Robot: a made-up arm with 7 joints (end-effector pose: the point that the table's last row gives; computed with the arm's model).
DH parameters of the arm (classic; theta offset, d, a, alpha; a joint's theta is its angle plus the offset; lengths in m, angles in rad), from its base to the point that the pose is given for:
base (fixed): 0 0.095 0 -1.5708
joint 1: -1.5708 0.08 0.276 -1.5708
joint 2: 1.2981 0 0.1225 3.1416
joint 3: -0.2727 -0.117 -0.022 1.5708
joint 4: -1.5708 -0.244 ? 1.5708
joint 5: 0 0.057 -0.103 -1.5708
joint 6: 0 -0.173 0.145 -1.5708
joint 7: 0 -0.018 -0.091 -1.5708
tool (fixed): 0 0.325 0 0
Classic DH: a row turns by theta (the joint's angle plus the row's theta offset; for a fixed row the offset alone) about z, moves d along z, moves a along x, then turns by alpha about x.
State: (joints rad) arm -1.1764 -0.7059 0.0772 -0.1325 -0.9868 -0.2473 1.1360
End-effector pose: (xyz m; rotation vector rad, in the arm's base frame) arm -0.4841 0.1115 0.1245 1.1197 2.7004 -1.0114
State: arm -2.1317 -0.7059 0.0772 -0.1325 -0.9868 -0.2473 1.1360
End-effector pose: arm -0.3036 0.1115 -0.2833 1.1807 1.9126 -0.3103
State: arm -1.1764 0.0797 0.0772 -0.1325 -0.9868 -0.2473 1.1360
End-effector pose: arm -0.4554 -0.0266 0.1125 0.0878 2.9299 -0.4925
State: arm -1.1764 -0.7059 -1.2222 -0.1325 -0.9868 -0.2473 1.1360
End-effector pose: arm -0.5185 -0.0393 0.1388 -0.5667 2.8470 -0.1286
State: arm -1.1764 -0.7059 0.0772 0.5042 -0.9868 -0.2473 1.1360
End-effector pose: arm -0.3574 0.2288 0.1250 1.4523 2.5212 -0.1580
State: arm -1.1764 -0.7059 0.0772 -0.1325 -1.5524 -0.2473 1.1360
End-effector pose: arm -0.3189 0.0031 0.1811 0.8335 2.1837 -1.0276
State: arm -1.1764 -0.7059 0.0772 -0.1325 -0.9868 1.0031 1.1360
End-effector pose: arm -0.3961 0.3143 0.1194 0.1901 2.8177 0.5583
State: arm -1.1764 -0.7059 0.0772 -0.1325 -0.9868 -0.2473 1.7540
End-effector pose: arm -0.3358 0.0722 0.2609 0.6550 2.2002 -1.1252
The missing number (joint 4, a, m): 0.075
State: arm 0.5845 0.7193 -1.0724 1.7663 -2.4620 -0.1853 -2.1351
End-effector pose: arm 0.4694 -0.4792 0.2189 0.4636 1.8814 -1.6289
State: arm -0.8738 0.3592 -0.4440 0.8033 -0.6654 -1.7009 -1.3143
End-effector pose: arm -0.5507 0.0552 0.9154 -0.5678 -0.1034 0.4022
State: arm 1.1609 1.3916 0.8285 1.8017 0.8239 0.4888 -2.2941
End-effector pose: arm 0.0328 -0.1960 0.2027 -1.5682 -0.4873 0.9826
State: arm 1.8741 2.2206 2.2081 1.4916 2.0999 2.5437 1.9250
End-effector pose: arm 0.3185 0.1065 -0.2506 0.7834 -2.1270 -1.5624
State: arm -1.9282 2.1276 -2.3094 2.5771 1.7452 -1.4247 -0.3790
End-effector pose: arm -0.4429 0.4887 -0.3435 -0.1159 -2.5313 0.0229
